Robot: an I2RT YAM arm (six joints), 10 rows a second.
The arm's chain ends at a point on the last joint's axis. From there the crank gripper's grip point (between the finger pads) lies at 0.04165 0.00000 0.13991 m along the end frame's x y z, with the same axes.
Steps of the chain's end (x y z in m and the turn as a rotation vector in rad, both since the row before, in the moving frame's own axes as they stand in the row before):
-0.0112, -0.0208, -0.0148, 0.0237, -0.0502, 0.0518
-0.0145, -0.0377, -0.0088, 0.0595, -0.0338, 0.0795
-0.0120, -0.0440, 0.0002, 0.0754, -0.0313, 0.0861
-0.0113, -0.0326, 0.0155, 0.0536, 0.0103, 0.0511
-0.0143, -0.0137, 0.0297, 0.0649, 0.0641, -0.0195
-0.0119, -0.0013, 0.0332, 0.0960, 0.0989, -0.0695
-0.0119, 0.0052, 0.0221, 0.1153, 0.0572, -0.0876
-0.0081, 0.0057, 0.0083, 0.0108, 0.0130, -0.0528
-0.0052, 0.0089, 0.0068, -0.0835, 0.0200, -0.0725
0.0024, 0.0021, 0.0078, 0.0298, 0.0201, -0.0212
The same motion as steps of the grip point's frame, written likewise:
-0.0182, -0.0222, -0.0129, 0.0237, -0.0502, 0.0518
-0.0190, -0.0429, -0.0076, 0.0595, -0.0338, 0.0795
-0.0161, -0.0512, 0.0012, 0.0754, -0.0313, 0.0861
-0.0097, -0.0379, 0.0149, 0.0536, 0.0103, 0.0511
-0.0055, -0.0236, 0.0264, 0.0649, 0.0641, -0.0195
0.0011, -0.0178, 0.0276, 0.0960, 0.0989, -0.0695
-0.0049, -0.0147, 0.0184, 0.1153, 0.0572, -0.0876
-0.0064, 0.0019, 0.0077, 0.0108, 0.0130, -0.0528
-0.0021, 0.0174, 0.0056, -0.0835, 0.0200, -0.0725
0.0051, -0.0030, 0.0069, 0.0298, 0.0201, -0.0212

